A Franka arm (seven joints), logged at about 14 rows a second.
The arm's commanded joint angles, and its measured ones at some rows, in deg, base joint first. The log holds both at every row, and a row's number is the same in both.
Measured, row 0: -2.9 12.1 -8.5 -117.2 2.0 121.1 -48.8
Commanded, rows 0 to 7: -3.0 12.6 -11.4 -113.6 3.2 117.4 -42.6; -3.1 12.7 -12.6 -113.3 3.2 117.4 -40.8; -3.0 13.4 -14.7 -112.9 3.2 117.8 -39.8; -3.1 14.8 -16.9 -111.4 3.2 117.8 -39.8; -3.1 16.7 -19.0 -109.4 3.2 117.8 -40.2; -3.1 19.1 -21.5 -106.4 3.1 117.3 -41.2; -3.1 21.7 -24.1 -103.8 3.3 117.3 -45.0; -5.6 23.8 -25.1 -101.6 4.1 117.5 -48.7
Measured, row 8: -3.5 17.9 -22.5 -108.5 2.4 118.8 -43.6
